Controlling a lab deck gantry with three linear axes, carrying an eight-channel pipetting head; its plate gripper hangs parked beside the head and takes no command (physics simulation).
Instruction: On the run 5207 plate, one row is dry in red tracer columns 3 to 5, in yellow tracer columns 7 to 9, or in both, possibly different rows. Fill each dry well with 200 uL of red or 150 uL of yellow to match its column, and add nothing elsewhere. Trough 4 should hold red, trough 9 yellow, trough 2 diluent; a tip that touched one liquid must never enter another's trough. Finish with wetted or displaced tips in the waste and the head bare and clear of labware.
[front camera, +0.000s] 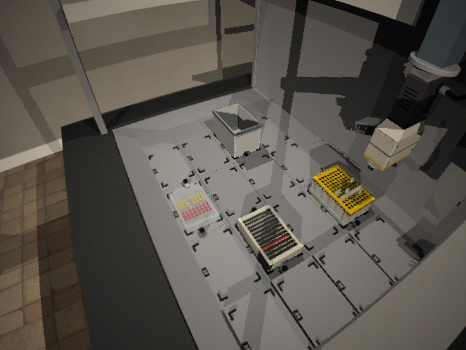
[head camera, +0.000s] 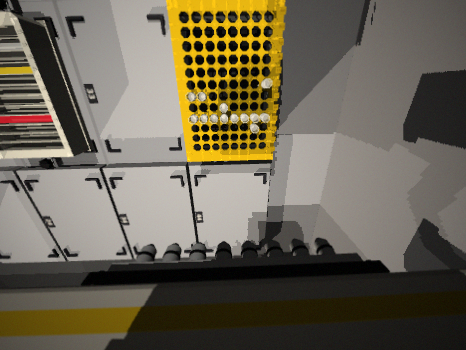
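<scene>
The run plate stands at the left of the deck in the front view. Its red wells show no gap; its yellow wells form two blocks with one pale row between. The trough rack shows a red trough; a yellow trough shows in the head view. The yellow tip rack bears a line of eight pale tips and several scattered ones. The pipetting head hangs beyond this rack; its eight dark nozzles look bare. The plate gripper does not show.
An open grey waste bin stands at the back of the deck. A clear side panel rises behind the tip rack. Black corner brackets mark the deck positions, and small dark knobs stand beside some labware.
</scene>
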